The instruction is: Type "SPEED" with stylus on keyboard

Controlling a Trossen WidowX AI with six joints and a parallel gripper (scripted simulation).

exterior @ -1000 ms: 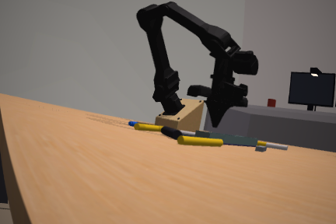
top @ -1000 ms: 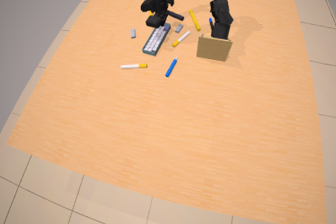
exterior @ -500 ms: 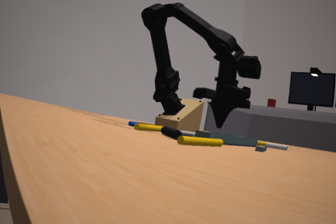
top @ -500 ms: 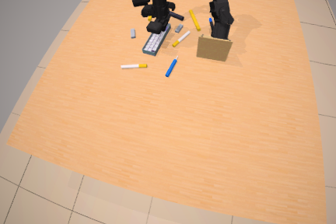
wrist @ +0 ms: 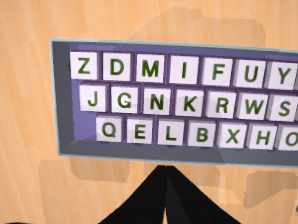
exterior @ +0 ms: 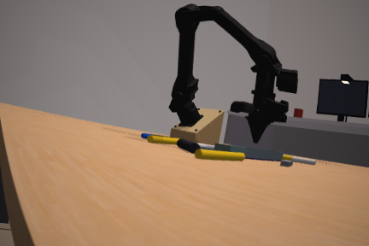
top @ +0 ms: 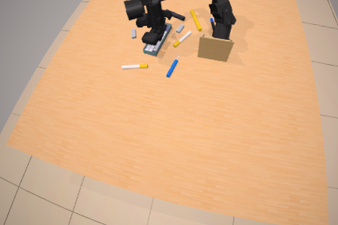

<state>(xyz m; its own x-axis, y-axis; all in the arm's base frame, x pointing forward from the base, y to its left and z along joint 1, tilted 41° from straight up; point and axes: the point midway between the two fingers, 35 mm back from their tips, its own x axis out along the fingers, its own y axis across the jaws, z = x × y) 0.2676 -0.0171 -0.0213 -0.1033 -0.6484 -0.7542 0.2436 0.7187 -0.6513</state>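
Right now the stylus is 100 mm to the left of my gripper tip, 80 mm behind it and 30 mm below it. The rest, counted from my gripper tip: dark cylinder: 220 mm to the right, 40 mm behind, 30 mm below; grey block: 120 mm to the right, 80 mm behind, 40 mm below.
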